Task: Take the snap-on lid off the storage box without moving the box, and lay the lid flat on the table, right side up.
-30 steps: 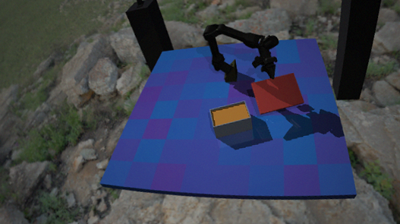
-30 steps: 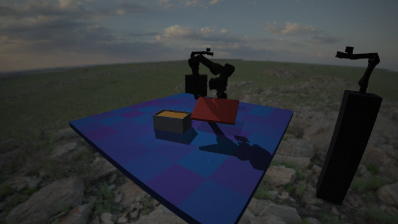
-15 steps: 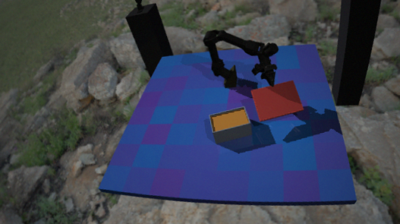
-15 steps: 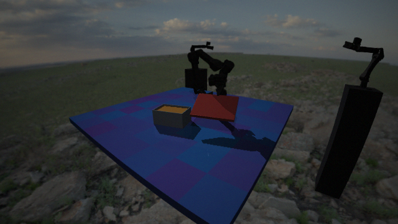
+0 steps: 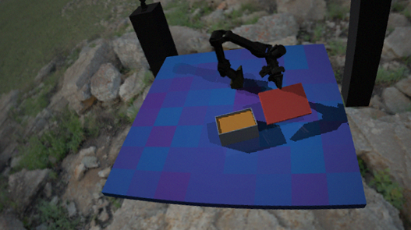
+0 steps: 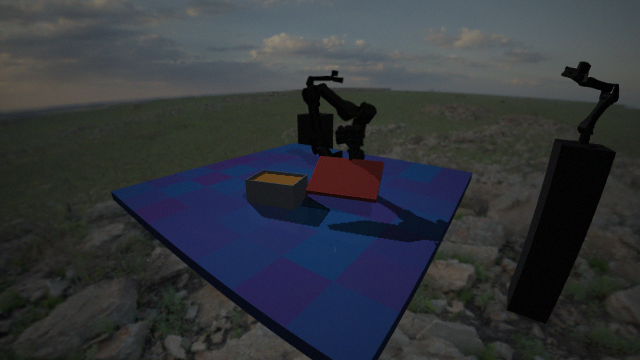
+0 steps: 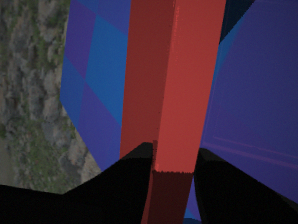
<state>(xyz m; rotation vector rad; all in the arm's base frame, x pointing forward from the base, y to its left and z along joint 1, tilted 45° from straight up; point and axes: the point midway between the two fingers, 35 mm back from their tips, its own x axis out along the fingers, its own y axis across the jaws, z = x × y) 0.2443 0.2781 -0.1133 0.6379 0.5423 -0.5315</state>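
My gripper tip is 7 cm short of the red lid, 2 cm to the right of it and 3 cm above it. Also, from my gripper tip: storage box: 15 cm ahead, 24 cm to the right, 11 cm below.
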